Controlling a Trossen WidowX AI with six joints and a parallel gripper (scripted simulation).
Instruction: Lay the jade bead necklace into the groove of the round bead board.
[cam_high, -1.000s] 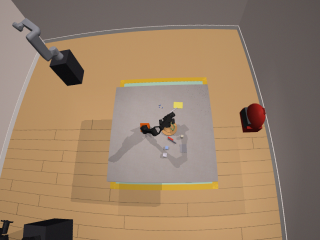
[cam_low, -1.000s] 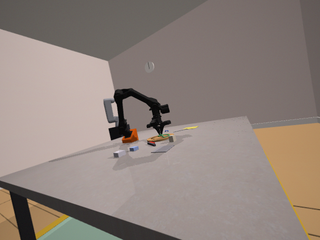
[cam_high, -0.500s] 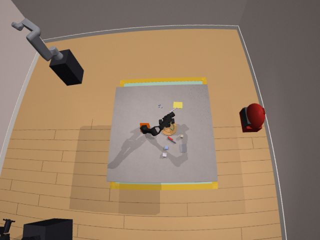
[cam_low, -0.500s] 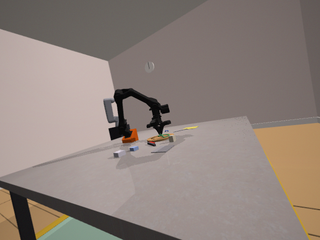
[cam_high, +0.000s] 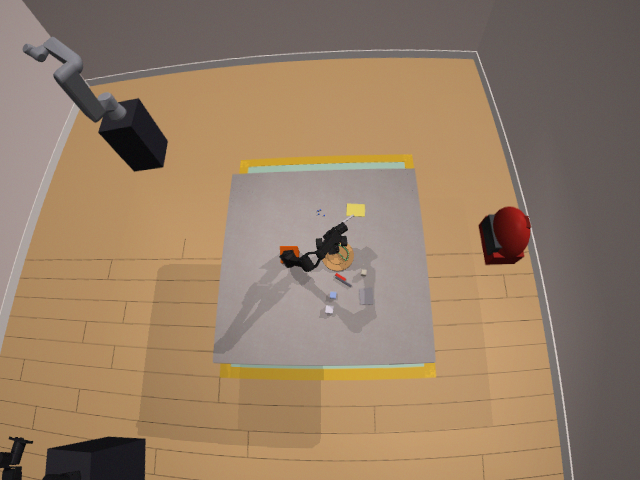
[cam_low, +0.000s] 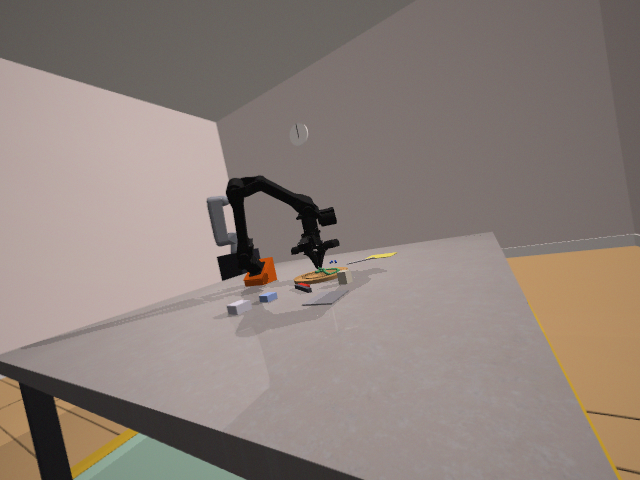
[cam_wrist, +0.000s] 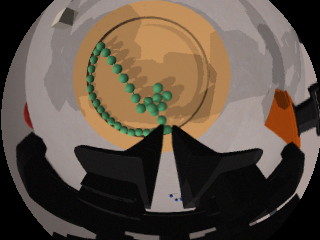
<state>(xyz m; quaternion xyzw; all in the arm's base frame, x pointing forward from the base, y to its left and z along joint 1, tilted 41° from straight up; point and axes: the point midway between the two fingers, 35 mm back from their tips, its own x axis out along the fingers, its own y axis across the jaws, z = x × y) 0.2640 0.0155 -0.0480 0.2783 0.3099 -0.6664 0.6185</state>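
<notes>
Now: the round wooden bead board 30 mm ahead of my gripper tip, 50 mm to the right of it and 10 mm below it. Also, from my gripper tip: beige cube: 180 mm ahead, 180 mm to the right; red-handled tool: 40 mm ahead, 210 mm to the right, 20 mm below; blue block: 20 mm behind, 300 mm to the right, 10 mm below.
</notes>
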